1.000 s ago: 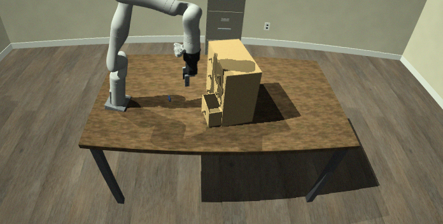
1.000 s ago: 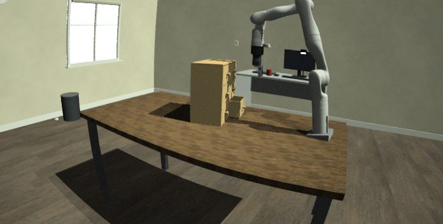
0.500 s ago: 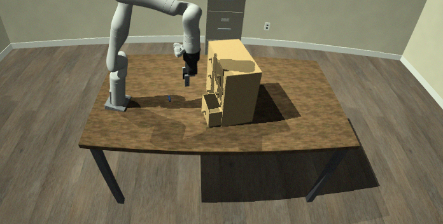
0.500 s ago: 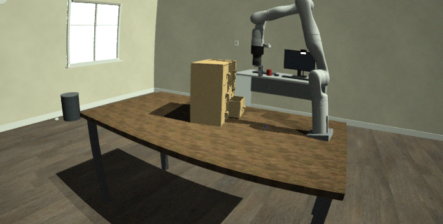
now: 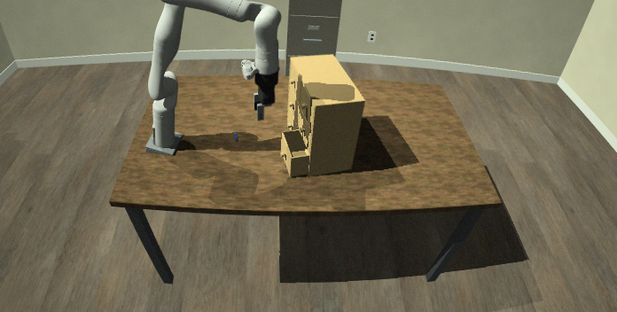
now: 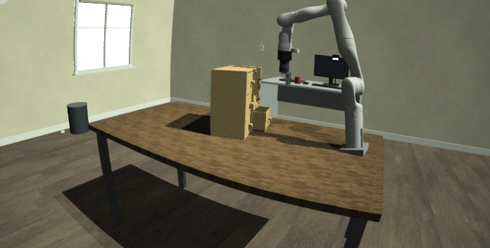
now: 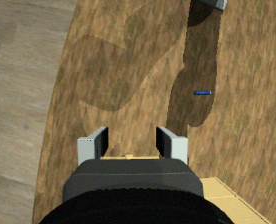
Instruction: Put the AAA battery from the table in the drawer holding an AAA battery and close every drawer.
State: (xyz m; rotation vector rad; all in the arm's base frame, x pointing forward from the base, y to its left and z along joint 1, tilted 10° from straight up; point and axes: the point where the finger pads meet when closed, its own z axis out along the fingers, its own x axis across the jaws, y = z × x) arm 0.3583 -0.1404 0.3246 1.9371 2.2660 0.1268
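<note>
The blue AAA battery lies 27 cm below my hand, 17 cm to the left of it and 10 cm behind it.
</note>
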